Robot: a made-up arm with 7 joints.
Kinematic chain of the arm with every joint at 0, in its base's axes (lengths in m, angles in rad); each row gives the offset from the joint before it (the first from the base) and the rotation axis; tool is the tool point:
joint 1: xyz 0 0.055 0 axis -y
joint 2: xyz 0 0.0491 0 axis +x
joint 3: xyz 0 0 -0.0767 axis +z
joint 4: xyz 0 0 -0.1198 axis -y
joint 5: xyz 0 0 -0.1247 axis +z
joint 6: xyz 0 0 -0.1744 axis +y
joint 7: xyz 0 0 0 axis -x
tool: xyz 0 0 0
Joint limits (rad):
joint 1: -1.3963..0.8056
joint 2: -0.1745..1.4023
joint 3: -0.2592..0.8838
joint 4: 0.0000..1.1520
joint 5: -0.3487..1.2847
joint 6: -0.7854..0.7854
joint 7: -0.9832..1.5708
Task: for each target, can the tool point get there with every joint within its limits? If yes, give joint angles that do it. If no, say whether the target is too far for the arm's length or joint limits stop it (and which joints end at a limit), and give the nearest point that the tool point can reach.
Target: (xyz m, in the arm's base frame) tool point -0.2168 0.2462 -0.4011
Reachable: yes | joints -0.8476 0.3091 0.0328 0.5539 0.5299 0.4507 0.2586
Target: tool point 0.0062 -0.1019 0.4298
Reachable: no: joint limits stop it (at a limit: joint 1, joint 2, joint 4) | nearest point 0.0633 0.4466 0.2336 | short by 0.585 m
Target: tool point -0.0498 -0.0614 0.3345
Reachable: no: joint limits stop it (at a limit: joint 1, joint 2, joint 4) | nearest point 0.0170 0.4522 0.2333 | short by 0.528 m
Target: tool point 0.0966 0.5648 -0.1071
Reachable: yes | joints 0.0180 1.1346 0.7926 0.4677 0.6642 -0.6128 0.0761
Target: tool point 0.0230 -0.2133 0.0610
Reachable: no: joint limits stop it (at a limit: joint 1, joint 2, joint 3, joint 4) | nearest point 0.4002 -0.0201 -0.0181 | short by 0.431 m
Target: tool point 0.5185 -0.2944 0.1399
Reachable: no: too far | nearest point 0.4002 -0.0201 -0.0181 | short by 0.338 m
